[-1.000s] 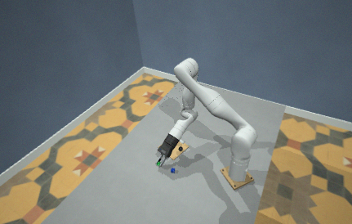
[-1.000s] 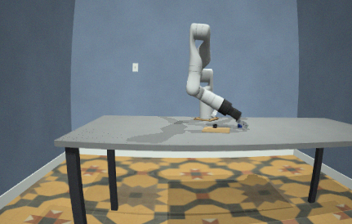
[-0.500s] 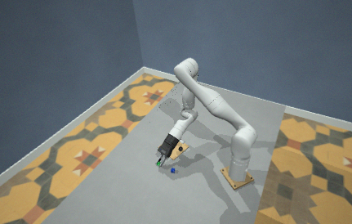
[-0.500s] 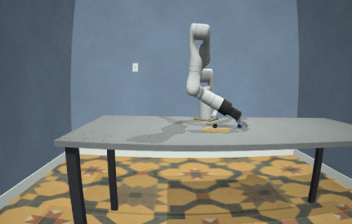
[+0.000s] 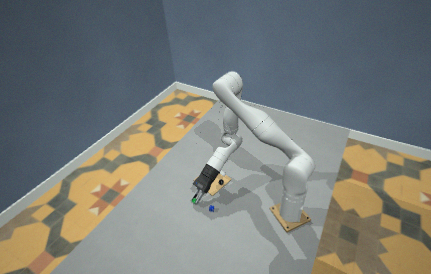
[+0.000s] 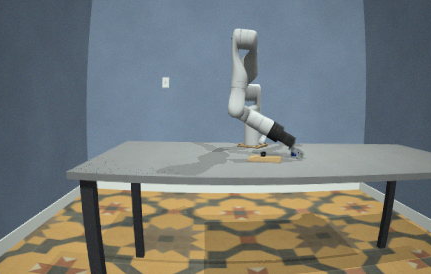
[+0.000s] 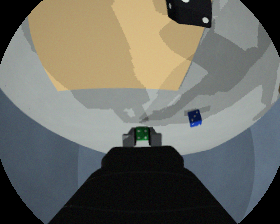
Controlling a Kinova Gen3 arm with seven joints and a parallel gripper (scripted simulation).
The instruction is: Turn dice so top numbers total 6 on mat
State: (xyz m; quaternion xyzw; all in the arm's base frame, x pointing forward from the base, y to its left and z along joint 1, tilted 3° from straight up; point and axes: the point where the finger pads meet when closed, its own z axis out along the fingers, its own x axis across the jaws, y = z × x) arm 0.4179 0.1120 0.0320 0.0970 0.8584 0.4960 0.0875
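The blue die lies 9 cm behind my hand, 2 cm below it and 1 cm to the left of it. Also, from my hand: black die 15 cm to the right, 7 cm behind, 2 cm below; then green die 1 cm to the left, 1 cm below; then tan mat 15 cm to the right, 3 cm below, 1 cm behind.
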